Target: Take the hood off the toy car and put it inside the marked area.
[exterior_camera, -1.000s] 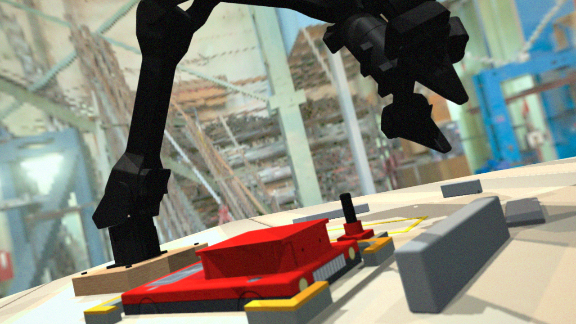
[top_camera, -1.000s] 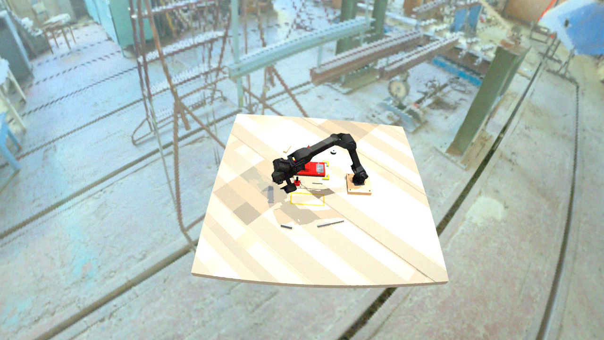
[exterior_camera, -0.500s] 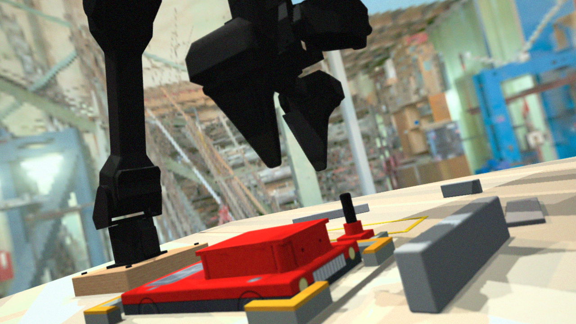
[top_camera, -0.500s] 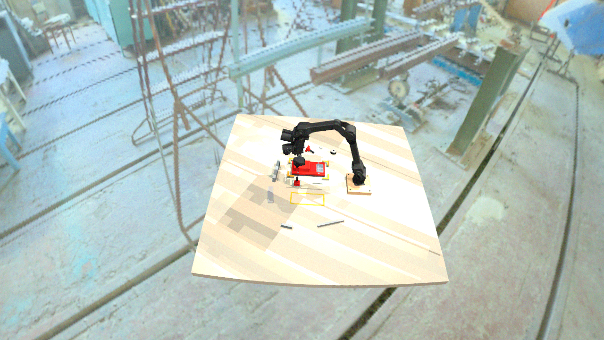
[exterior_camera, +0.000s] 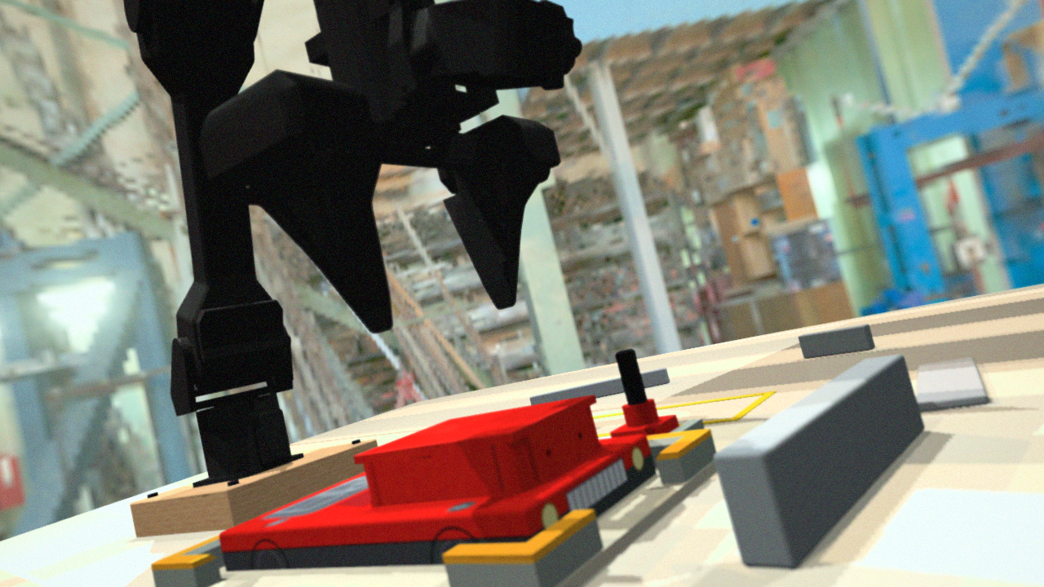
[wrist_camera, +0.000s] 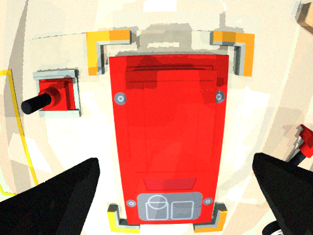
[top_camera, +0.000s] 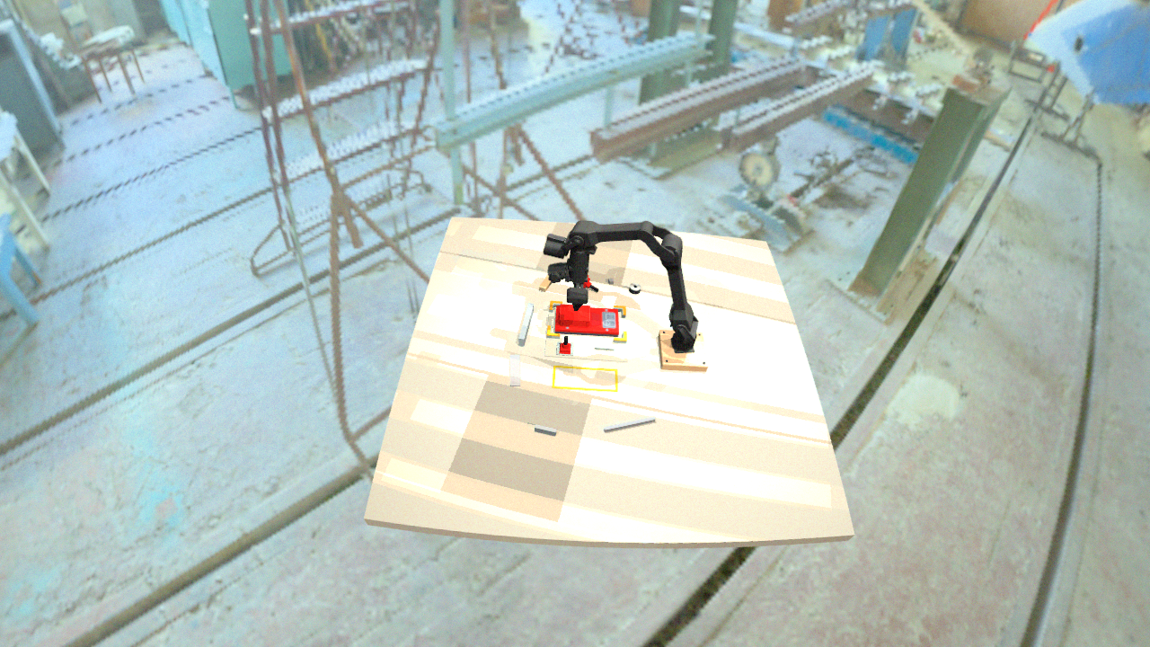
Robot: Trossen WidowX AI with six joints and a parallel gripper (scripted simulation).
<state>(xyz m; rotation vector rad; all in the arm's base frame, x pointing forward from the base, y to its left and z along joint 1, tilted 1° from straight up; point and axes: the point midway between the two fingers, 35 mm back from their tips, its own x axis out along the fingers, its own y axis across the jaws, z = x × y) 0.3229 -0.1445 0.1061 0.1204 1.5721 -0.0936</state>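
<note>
The hood is 60 mm below my gripper tip. Round my gripper tip: grey engine block 80 mm below; then long grey block 150 mm ahead, 80 mm below, 10 mm to the left.
</note>
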